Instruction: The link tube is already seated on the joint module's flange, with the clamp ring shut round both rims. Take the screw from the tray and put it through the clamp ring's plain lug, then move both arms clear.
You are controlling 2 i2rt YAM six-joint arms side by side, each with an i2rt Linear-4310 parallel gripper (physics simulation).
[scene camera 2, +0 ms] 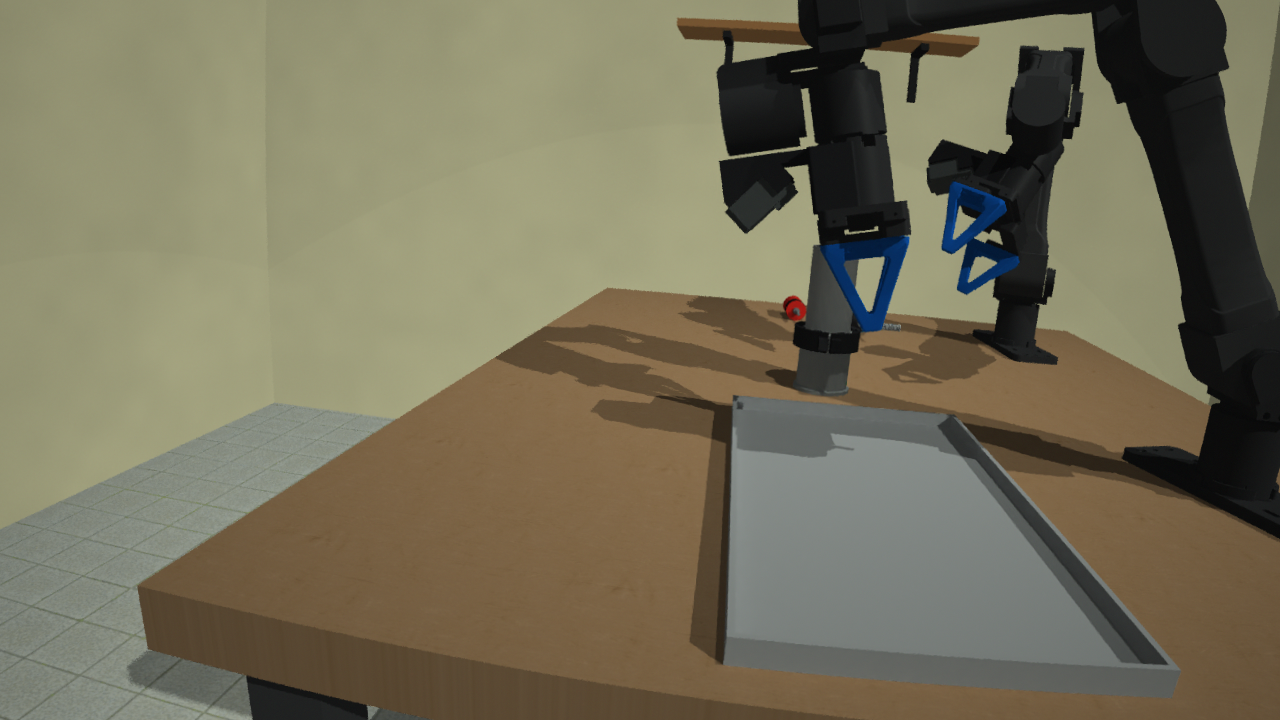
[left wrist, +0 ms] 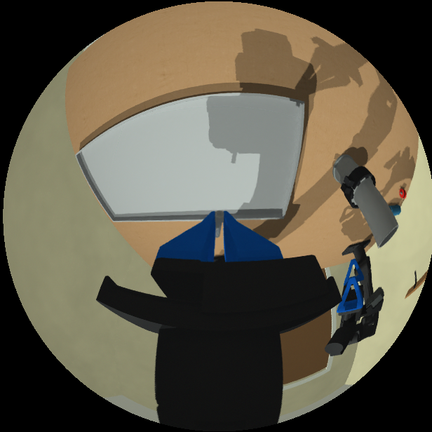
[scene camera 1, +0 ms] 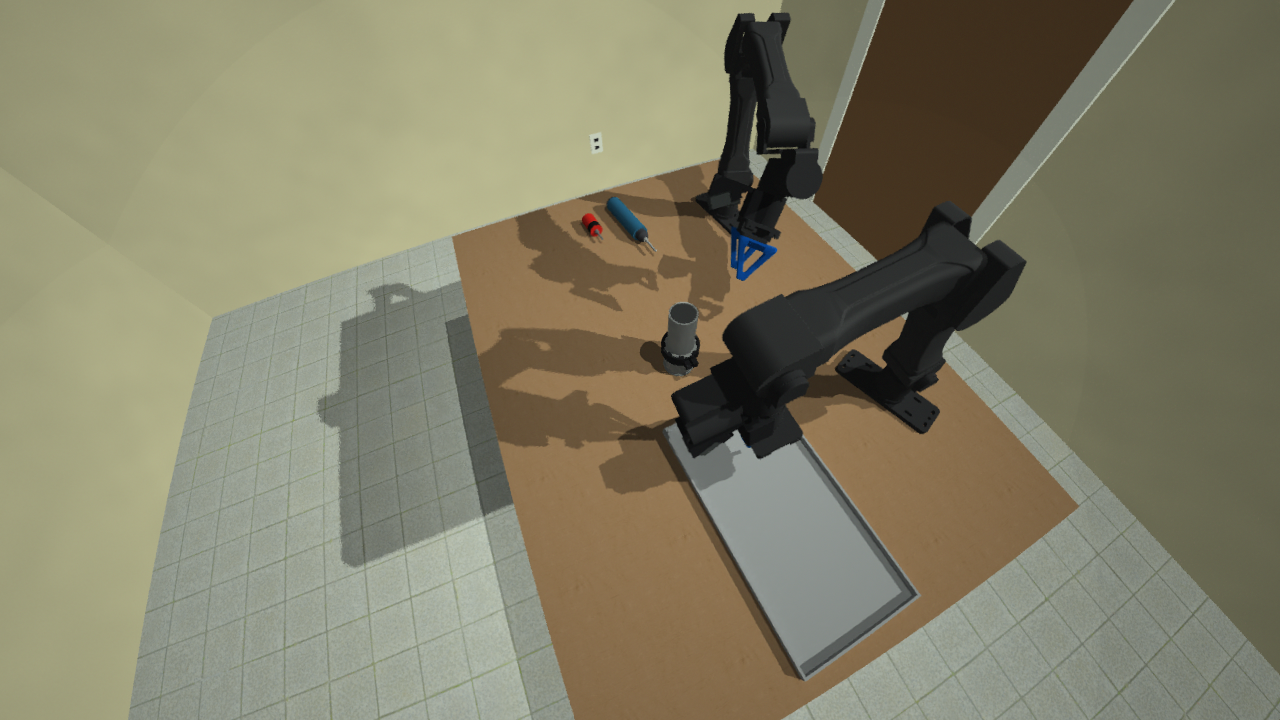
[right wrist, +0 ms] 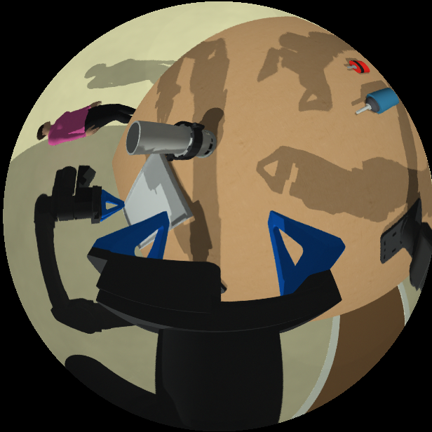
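Seen in the pictures: left gripper, fingertip midpoint: (scene camera 2: 871,330); right gripper, fingertip midpoint: (scene camera 2: 954,272) (scene camera 1: 736,273); left arm's base at its link origin: (scene camera 2: 1229,496) (scene camera 1: 885,390); right arm's base at its link origin: (scene camera 2: 1011,348) (scene camera 1: 724,214).
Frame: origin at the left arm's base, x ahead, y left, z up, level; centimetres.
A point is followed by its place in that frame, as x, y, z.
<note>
The grey link tube (scene camera 1: 682,333) @[26.9, -31.4, 13.7] (scene camera 2: 827,300) @[26.4, -31.0, 10.4] (left wrist: 378,212) (right wrist: 156,138) stands upright on the joint module (scene camera 2: 821,372) @[26.3, -30.6, 2.5] (left wrist: 344,168). The black clamp ring (scene camera 1: 673,350) (scene camera 2: 825,339) @[27.1, -28.7, 6.6] (left wrist: 363,176) (right wrist: 196,140) is round the joint; its lugs (left wrist: 348,189) stick out at one side. My left gripper (scene camera 2: 872,326) @[31.1, -11.0, 11.1] (left wrist: 219,216) (right wrist: 123,204) is shut on the small grey screw (scene camera 2: 892,326) @[29.8, -10.0, 11.7] (left wrist: 218,231), above the tray's end near the tube. Its fingers are hidden in scene camera 1. My right gripper (scene camera 1: 741,275) @[9.4, -33.9, 13.9] (scene camera 2: 956,270) @[9.4, -33.9, 13.9] (left wrist: 352,266) (right wrist: 218,216) is open, empty and apart from the tube.
The grey tray (scene camera 1: 805,537) @[34.1, 4.3, 0.4] (scene camera 2: 895,537) @[35.1, 4.2, 0.4] (left wrist: 170,170) lies near the tube. A blue screwdriver (scene camera 1: 625,218) @[5.0, -71.9, 3.7] (right wrist: 383,101) and a red tool (scene camera 1: 590,223) @[12.4, -77.5, 3.2] (scene camera 2: 793,308) @[12.6, -75.7, 2.0] (right wrist: 359,66) lie toward the wall. A person (right wrist: 70,125) in pink shows in the right wrist view.
</note>
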